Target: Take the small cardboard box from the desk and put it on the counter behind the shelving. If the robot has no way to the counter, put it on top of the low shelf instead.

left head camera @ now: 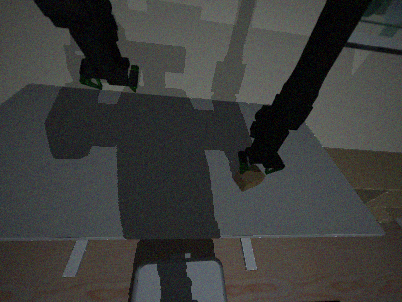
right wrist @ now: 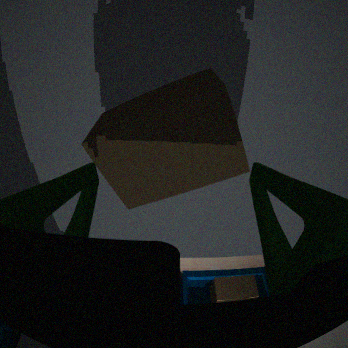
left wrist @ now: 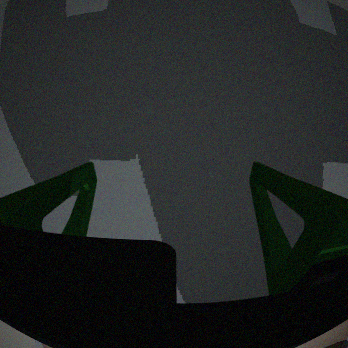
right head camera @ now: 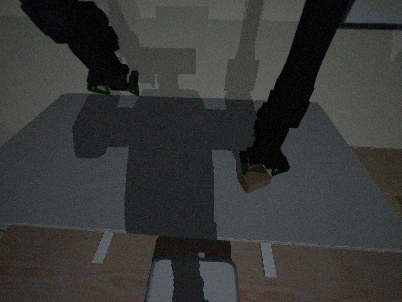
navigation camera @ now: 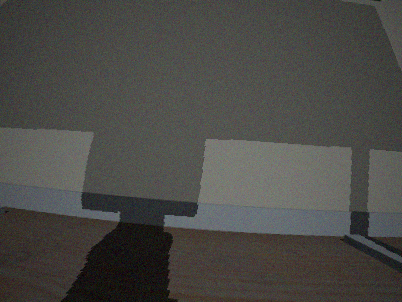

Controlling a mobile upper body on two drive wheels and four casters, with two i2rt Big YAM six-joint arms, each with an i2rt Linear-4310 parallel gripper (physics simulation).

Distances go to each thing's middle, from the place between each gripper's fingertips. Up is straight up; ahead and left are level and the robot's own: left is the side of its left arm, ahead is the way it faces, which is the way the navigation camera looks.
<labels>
My left hand is 45 cm to the left of the small brown cardboard box (right wrist: 183, 135), 22 cm above it and 17 cm past it.
The small brown cardboard box is 3 cm below my right hand.
</labels>
